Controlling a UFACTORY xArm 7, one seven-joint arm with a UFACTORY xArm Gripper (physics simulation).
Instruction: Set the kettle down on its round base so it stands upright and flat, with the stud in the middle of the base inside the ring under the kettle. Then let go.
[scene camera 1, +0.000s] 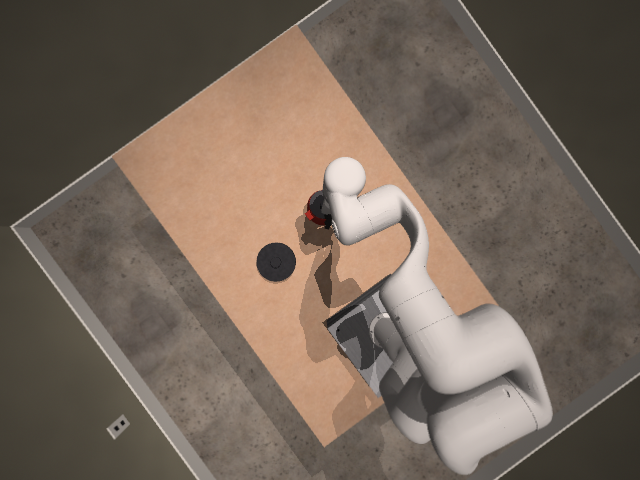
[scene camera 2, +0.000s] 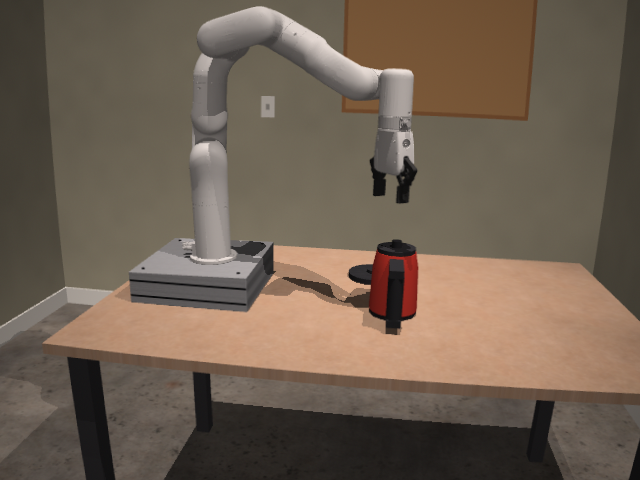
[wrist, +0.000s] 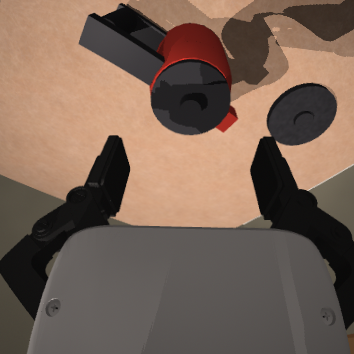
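A red kettle with a black lid and black handle stands upright on the table, beside its base. In the wrist view its handle points to the upper left and its red spout to the lower right. The round black base lies flat on the table with a small round stud in its middle. My gripper is open and empty, above the kettle's lid. In scene camera 1 the arm hides the kettle's handle and part of its lid.
The wooden table carries the arm's grey mounting box, away from the kettle. The base lies between the kettle and one long table edge. A brown board hangs on the wall behind the arm.
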